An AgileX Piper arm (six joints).
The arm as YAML. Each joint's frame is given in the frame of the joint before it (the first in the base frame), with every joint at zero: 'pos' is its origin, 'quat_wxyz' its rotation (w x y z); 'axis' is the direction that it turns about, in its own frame. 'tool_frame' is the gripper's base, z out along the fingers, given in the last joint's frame.
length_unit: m
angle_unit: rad
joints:
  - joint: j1
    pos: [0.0, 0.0, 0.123]
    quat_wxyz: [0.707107, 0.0, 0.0, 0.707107]
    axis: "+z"
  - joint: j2
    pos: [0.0, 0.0, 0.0]
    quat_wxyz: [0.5, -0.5, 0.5, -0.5]
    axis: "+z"
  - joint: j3
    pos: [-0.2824, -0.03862, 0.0]
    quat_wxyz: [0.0, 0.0, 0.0, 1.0]
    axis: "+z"
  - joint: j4
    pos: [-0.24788, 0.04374, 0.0]
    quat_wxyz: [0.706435, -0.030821, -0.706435, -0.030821]
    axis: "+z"
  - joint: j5
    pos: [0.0, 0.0, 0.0]
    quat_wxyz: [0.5, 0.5, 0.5, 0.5]
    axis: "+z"
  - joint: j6
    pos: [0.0, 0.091, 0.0]
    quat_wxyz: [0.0, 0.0, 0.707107, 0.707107]
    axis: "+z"
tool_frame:
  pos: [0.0, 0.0, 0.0]
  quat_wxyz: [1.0, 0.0, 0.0, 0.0]
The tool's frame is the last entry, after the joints.
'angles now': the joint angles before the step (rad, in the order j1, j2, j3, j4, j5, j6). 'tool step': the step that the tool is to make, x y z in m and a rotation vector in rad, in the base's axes. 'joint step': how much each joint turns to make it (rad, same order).
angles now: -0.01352, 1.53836, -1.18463, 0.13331, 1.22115, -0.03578
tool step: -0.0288, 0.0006, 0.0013, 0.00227, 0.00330, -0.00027
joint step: 0.00005, -0.10006, 0.10096, 0.00221, 0.00244, 0.00005
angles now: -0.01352, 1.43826, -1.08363, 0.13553, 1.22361, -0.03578
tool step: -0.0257, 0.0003, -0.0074, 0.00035, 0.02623, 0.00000
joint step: -0.00021, -0.07753, 0.10365, 0.00000, 0.00013, -0.00019
